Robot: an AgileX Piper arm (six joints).
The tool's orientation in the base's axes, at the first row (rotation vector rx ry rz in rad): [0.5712 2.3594 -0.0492]
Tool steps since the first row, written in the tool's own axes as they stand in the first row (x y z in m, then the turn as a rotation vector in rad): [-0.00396 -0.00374 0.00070 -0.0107 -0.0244 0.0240]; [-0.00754 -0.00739 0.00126 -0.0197 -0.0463 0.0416]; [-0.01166 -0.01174 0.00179 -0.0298 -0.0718 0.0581]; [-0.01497 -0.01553 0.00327 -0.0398 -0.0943 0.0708]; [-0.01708 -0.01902 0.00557 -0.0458 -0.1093 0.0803]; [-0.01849 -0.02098 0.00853 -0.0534 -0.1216 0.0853]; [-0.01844 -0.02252 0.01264 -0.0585 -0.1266 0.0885]
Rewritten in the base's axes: [0.00150 -0.00504 0.00158 0.0120 -0.0307 -0.0141]; [0.00269 -0.00983 0.00302 0.0199 -0.0573 -0.0243]; [0.00394 -0.01545 0.00476 0.0263 -0.0873 -0.0333]; [0.00548 -0.02044 0.00532 0.0316 -0.1139 -0.0391]; [0.00686 -0.02484 0.00453 0.0352 -0.1315 -0.0442]; [0.00884 -0.02771 0.00297 0.0383 -0.1465 -0.0445]; [0.01074 -0.02986 -0.00035 0.0416 -0.1536 -0.0443]
